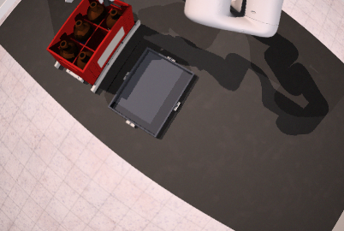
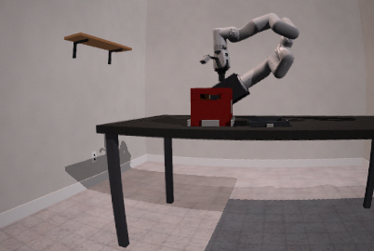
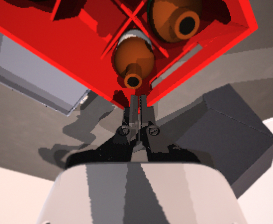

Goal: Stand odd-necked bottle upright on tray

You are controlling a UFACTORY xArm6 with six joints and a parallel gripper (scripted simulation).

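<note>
Now: the red crate 16 cm below my hand, 10 cm ahead of it and 1 cm to the right of it. From my hand the other things lie so: dark flat tray 27 cm to the left, 23 cm below, 8 cm ahead.
</note>
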